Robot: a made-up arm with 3 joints. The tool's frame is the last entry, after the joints.
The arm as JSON. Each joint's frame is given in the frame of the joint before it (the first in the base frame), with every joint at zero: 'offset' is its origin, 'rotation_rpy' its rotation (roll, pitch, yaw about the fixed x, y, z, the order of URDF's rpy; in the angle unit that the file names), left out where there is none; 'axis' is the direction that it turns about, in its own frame. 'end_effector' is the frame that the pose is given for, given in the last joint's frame.
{
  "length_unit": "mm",
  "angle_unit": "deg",
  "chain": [
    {
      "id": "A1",
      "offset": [
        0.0,
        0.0,
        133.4
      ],
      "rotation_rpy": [
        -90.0,
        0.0,
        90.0
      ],
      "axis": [
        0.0,
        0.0,
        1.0
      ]
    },
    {
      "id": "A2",
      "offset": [
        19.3,
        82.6,
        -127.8
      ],
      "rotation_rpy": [
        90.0,
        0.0,
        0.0
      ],
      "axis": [
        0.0,
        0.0,
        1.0
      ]
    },
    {
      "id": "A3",
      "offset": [
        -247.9,
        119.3,
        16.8
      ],
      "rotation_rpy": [
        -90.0,
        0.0,
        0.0
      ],
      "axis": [
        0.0,
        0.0,
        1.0
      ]
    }
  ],
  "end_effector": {
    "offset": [
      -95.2,
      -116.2,
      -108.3
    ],
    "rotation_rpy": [
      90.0,
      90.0,
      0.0
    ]
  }
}
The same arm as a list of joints. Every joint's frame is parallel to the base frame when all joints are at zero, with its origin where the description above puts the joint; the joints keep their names.
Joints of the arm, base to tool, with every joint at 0 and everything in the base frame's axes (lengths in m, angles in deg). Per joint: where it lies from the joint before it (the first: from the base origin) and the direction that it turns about. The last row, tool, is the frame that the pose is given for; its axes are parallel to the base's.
A1: xyz 0.0000 0.0000 0.1334 axis -x
A2: xyz 0.1278 0.0193 -0.0826 axis +z
A3: xyz -0.1193 -0.2479 0.0168 axis -x
tool: xyz 0.1083 -0.0952 0.1162

